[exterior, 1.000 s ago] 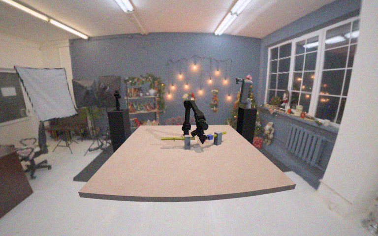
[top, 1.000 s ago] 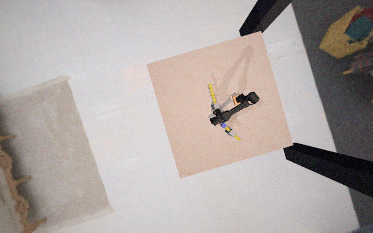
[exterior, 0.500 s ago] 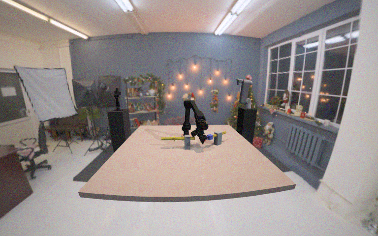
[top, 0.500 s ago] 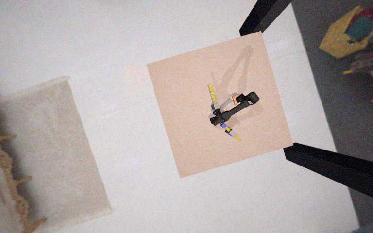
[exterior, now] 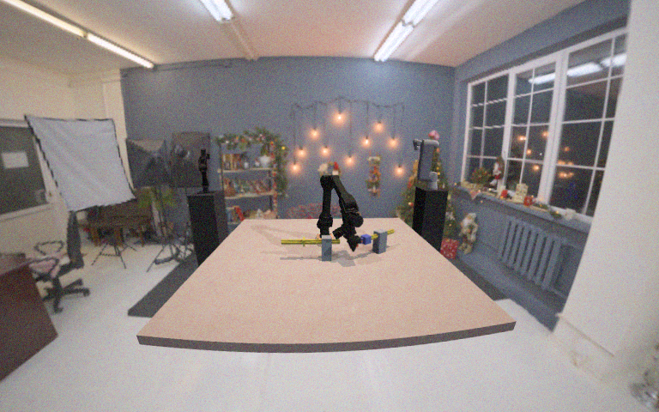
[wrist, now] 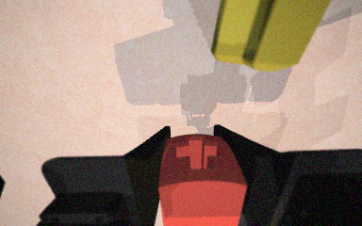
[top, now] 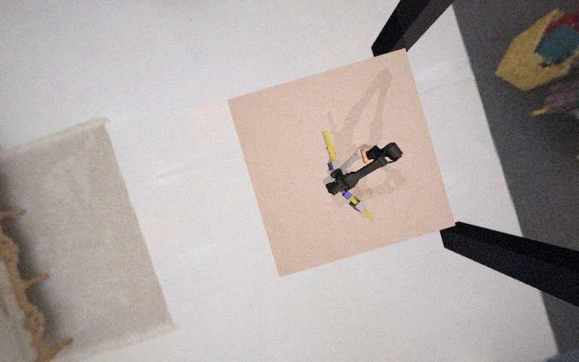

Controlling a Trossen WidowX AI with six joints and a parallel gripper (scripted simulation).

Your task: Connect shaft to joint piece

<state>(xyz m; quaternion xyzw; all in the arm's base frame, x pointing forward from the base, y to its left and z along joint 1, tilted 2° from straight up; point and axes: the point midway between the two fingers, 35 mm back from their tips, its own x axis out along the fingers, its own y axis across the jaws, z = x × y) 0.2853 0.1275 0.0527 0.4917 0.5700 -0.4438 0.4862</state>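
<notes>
My gripper tip is 1 cm to the right of the red joint piece and 4 cm below it.
</notes>
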